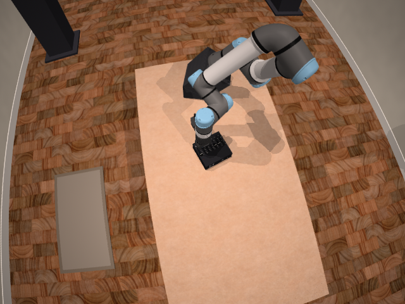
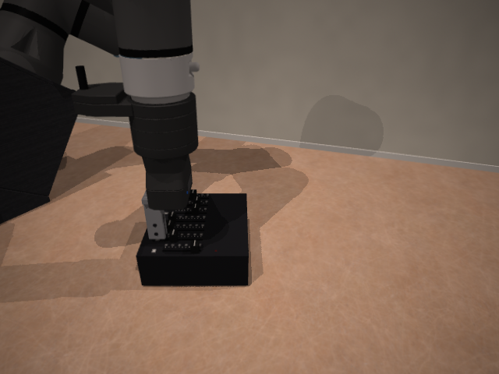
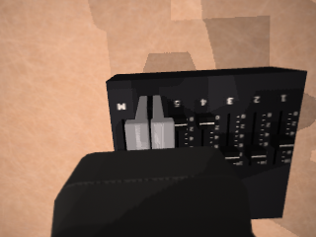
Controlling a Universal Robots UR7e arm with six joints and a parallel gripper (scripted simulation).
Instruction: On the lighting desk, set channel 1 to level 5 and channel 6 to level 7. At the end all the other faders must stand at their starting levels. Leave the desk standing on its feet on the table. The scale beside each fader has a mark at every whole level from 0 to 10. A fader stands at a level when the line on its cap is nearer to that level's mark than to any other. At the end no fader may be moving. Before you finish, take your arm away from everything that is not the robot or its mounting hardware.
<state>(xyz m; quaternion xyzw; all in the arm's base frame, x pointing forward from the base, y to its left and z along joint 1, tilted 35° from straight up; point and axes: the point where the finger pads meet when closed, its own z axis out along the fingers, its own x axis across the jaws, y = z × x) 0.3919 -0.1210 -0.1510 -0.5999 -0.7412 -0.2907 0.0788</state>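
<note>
Right now my hand is 10 mm short of the channel 5 fader cap, 20 mm to the right of it and 10 mm above it. From my hand the other things lie so: channel 4 fader cap 50 mm to the left, 10 mm below; channel 6 cap 20 mm ahead, 10 mm to the left, 10 mm below; channel 3 fader cap 20 mm ahead, 80 mm to the left, 10 mm below.
</note>
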